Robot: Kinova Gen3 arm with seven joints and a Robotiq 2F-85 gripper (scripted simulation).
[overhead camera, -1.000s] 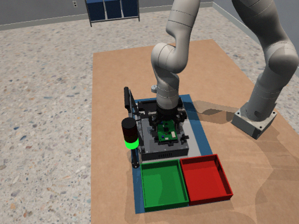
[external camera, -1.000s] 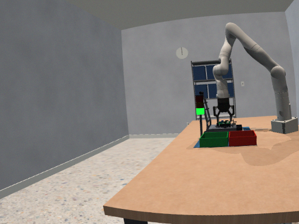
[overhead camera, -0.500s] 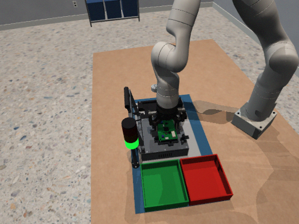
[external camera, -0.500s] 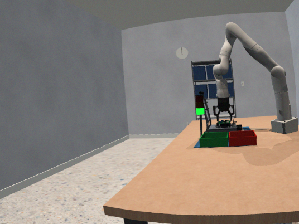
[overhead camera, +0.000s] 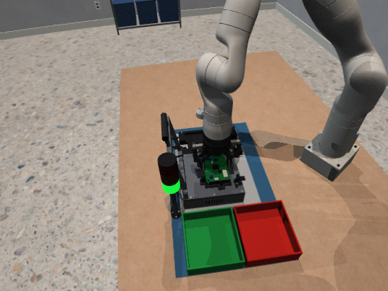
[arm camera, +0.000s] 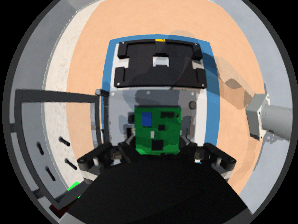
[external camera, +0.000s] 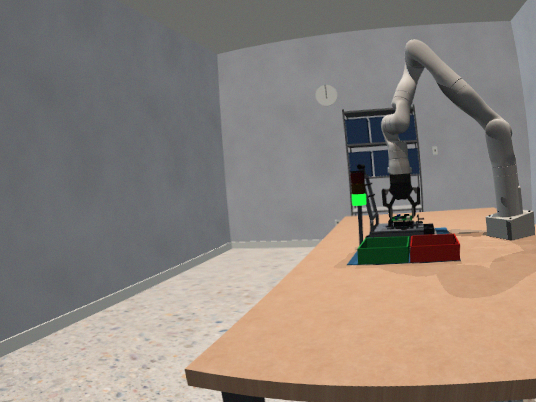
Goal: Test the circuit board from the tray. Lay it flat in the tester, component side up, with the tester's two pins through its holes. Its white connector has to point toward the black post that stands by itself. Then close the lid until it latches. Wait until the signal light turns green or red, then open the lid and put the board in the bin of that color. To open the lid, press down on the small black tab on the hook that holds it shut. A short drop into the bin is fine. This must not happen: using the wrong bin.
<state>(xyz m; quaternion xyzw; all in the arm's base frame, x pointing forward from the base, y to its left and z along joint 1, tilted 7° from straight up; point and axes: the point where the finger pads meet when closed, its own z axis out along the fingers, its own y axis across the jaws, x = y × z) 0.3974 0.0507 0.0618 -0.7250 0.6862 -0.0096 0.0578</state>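
My hand is 200 mm to the right of the green bin, 80 mm above it and 30 mm short of it. Round my hand: red bin: 190 mm to the left, 120 mm behind, 80 mm below; then green circuit board: 10 mm below; then tester lid: 120 mm ahead, 90 mm above, 10 mm to the left.
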